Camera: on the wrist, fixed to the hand. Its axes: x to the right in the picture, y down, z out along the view.
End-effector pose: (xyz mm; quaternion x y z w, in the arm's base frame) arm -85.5 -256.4 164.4 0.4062 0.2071 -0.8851 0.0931
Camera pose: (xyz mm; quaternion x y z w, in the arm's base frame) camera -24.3 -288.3 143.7 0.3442 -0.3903 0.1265 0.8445
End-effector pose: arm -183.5 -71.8 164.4 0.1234 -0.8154 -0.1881 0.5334
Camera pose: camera -137.5 -19.5 182.7 -0.7717 -0.0673 0.5474 0.3167
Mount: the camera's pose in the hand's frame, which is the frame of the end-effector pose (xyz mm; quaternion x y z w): -24.4 55.0 -39.6 0.0083 0.1448 0.9891 0.0256
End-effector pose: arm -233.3 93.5 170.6 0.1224 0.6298 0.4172 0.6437
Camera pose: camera -287.1 96.3 218.5 -0.5710 0.0083 -0.6598 0.4884
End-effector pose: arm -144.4 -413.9 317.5 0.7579 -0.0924 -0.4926 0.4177
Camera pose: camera -109.0 -413.8 380.2 0.0028 -0.6956 0.5110 0.5050
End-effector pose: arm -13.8 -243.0 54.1 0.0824 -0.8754 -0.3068 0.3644
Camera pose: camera 35.4 -209.0 94.2 -0.8163 -0.0537 0.3718 0.4389
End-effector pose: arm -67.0 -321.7 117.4 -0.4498 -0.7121 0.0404 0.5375
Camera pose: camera -2.0 -322.7 86.4 -0.7173 0.5048 0.4735 0.0806
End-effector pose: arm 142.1 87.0 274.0 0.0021 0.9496 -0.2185 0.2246
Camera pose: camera 152.8 155.5 293.5 0.9728 0.0529 0.2090 0.0844
